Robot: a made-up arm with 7 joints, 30 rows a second.
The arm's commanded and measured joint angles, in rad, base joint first. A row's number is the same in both.
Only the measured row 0 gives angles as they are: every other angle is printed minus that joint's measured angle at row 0.
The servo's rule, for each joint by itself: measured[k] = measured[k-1] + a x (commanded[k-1-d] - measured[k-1]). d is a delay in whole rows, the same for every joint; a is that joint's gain. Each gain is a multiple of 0.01, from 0.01 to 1. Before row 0 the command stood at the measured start. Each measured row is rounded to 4 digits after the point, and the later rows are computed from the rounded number. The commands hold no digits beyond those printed.
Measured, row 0:
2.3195, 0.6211, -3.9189, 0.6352, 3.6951, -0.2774, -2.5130
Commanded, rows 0 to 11:
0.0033, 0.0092, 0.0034, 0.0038, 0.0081, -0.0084, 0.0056
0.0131, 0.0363, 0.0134, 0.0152, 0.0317, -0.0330, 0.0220
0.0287, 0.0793, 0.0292, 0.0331, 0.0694, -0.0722, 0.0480
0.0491, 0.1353, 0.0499, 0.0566, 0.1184, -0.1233, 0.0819
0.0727, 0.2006, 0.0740, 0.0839, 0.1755, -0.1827, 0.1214
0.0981, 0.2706, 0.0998, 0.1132, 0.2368, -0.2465, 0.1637
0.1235, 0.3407, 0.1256, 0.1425, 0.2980, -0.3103, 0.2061
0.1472, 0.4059, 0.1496, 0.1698, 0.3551, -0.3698, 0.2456
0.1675, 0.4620, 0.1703, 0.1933, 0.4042, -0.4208, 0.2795
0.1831, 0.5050, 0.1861, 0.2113, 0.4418, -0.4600, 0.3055
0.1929, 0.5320, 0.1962, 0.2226, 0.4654, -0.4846, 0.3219
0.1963, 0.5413, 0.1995, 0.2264, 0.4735, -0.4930, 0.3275
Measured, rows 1 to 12:
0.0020, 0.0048, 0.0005, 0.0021, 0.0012, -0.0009, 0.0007
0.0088, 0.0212, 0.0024, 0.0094, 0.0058, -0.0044, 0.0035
0.0209, 0.0514, 0.0064, 0.0227, 0.0153, -0.0119, 0.0093
0.0381, 0.0950, 0.0129, 0.0417, 0.0308, -0.0242, 0.0187
0.0592, 0.1499, 0.0221, 0.0653, 0.0525, -0.0416, 0.0321
0.0829, 0.2127, 0.0338, 0.0921, 0.0801, -0.0641, 0.0492
0.1077, 0.2793, 0.0476, 0.1203, 0.1128, -0.0912, 0.0696
0.1318, 0.3451, 0.0629, 0.1480, 0.1491, -0.1218, 0.0925
0.1536, 0.4059, 0.0790, 0.1734, 0.1874, -0.1547, 0.1168
0.1716, 0.4574, 0.0951, 0.1946, 0.2256, -0.1883, 0.1413
0.1846, 0.4962, 0.1103, 0.2103, 0.2616, -0.2209, 0.1648
0.1917, 0.5197, 0.1237, 0.2193, 0.2934, -0.2508, 0.1860
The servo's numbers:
d 0
a 0.61 0.52 0.15 0.56 0.15 0.11 0.13

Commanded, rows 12 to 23:
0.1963, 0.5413, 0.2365, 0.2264, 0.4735, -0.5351, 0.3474
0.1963, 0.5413, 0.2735, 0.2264, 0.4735, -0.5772, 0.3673
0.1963, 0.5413, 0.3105, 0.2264, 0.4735, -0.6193, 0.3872
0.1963, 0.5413, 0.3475, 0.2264, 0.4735, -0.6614, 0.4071
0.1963, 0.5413, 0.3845, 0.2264, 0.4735, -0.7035, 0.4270
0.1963, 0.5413, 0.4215, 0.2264, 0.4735, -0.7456, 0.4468
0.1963, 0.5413, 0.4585, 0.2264, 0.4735, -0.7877, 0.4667
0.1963, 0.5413, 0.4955, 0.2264, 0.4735, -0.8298, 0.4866
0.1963, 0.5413, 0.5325, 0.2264, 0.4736, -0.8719, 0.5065
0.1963, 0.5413, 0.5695, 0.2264, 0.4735, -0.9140, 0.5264
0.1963, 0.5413, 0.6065, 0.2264, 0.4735, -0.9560, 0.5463
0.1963, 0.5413, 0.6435, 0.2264, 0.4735, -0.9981, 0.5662
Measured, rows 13 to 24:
0.1945, 0.5309, 0.1406, 0.2233, 0.3204, -0.2821, 0.2070
0.1956, 0.5363, 0.1605, 0.2250, 0.3434, -0.3146, 0.2278
0.1960, 0.5389, 0.1830, 0.2258, 0.3629, -0.3481, 0.2485
0.1962, 0.5401, 0.2077, 0.2261, 0.3795, -0.3826, 0.2691
0.1963, 0.5407, 0.2342, 0.2263, 0.3936, -0.4179, 0.2896
0.1963, 0.5410, 0.2623, 0.2264, 0.4056, -0.4539, 0.3100
0.1963, 0.5412, 0.2917, 0.2264, 0.4158, -0.4906, 0.3304
0.1963, 0.5413, 0.3223, 0.2264, 0.4245, -0.5279, 0.3507
0.1963, 0.5413, 0.3538, 0.2264, 0.4319, -0.5657, 0.3710
0.1963, 0.5413, 0.3862, 0.2264, 0.4381, -0.6040, 0.3912
0.1963, 0.5413, 0.4192, 0.2264, 0.4434, -0.6427, 0.4114
0.1963, 0.5413, 0.4528, 0.2264, 0.4479, -0.6818, 0.4315

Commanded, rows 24 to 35:
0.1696, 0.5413, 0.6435, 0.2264, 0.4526, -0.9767, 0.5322
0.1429, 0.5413, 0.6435, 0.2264, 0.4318, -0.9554, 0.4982
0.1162, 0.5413, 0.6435, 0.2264, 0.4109, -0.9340, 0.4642
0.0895, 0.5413, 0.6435, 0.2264, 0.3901, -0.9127, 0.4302
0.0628, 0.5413, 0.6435, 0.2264, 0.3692, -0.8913, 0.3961
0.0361, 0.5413, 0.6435, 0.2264, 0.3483, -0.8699, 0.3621
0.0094, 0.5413, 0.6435, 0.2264, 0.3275, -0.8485, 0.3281
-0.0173, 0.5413, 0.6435, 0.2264, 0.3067, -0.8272, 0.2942
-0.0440, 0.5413, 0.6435, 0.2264, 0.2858, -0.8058, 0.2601
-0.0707, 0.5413, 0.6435, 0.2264, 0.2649, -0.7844, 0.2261
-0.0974, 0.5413, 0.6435, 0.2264, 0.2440, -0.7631, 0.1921
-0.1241, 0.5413, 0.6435, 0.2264, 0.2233, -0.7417, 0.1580
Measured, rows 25 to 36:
0.1800, 0.5413, 0.4814, 0.2264, 0.4486, -0.7142, 0.4446
0.1574, 0.5413, 0.5057, 0.2264, 0.4461, -0.7407, 0.4516
0.1323, 0.5413, 0.5264, 0.2264, 0.4408, -0.7620, 0.4532
0.1062, 0.5413, 0.5440, 0.2264, 0.4332, -0.7786, 0.4502
0.0797, 0.5413, 0.5589, 0.2264, 0.4236, -0.7910, 0.4432
0.0531, 0.5413, 0.5716, 0.2264, 0.4123, -0.7997, 0.4327
0.0264, 0.5413, 0.5824, 0.2264, 0.3996, -0.8051, 0.4191
-0.0003, 0.5413, 0.5916, 0.2264, 0.3857, -0.8075, 0.4029
-0.0270, 0.5413, 0.5994, 0.2264, 0.3707, -0.8073, 0.3843
-0.0537, 0.5413, 0.6060, 0.2264, 0.3548, -0.8048, 0.3637
-0.0804, 0.5413, 0.6116, 0.2264, 0.3382, -0.8002, 0.3414
-0.1071, 0.5413, 0.6164, 0.2264, 0.3210, -0.7938, 0.3176

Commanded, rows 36 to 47:
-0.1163, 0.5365, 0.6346, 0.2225, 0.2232, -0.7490, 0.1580
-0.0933, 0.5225, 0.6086, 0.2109, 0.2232, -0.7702, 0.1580
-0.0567, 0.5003, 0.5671, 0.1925, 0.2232, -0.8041, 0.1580
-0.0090, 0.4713, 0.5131, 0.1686, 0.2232, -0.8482, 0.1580
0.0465, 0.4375, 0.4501, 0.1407, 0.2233, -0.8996, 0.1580
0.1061, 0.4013, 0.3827, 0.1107, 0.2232, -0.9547, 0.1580
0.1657, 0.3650, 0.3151, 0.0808, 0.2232, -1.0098, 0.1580
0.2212, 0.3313, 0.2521, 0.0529, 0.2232, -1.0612, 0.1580
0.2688, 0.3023, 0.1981, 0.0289, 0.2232, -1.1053, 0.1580
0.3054, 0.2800, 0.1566, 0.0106, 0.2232, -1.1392, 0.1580
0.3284, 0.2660, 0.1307, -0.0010, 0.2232, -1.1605, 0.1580
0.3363, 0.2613, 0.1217, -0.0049, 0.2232, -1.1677, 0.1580
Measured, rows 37 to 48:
-0.1127, 0.5388, 0.6191, 0.2242, 0.3063, -0.7889, 0.2969
-0.1009, 0.5303, 0.6175, 0.2168, 0.2938, -0.7868, 0.2788
-0.0739, 0.5147, 0.6099, 0.2032, 0.2832, -0.7887, 0.2631
-0.0343, 0.4921, 0.5954, 0.1838, 0.2742, -0.7952, 0.2494
0.0150, 0.4637, 0.5736, 0.1597, 0.2666, -0.8067, 0.2375
0.0706, 0.4313, 0.5450, 0.1323, 0.2601, -0.8230, 0.2272
0.1286, 0.3968, 0.5105, 0.1035, 0.2546, -0.8435, 0.2182
0.1851, 0.3627, 0.4717, 0.0752, 0.2499, -0.8674, 0.2104
0.2362, 0.3313, 0.4307, 0.0493, 0.2459, -0.8936, 0.2036
0.2784, 0.3046, 0.3896, 0.0276, 0.2425, -0.9206, 0.1977
0.3089, 0.2845, 0.3508, 0.0116, 0.2396, -0.9470, 0.1925
0.3256, 0.2724, 0.3164, 0.0024, 0.2371, -0.9713, 0.1880

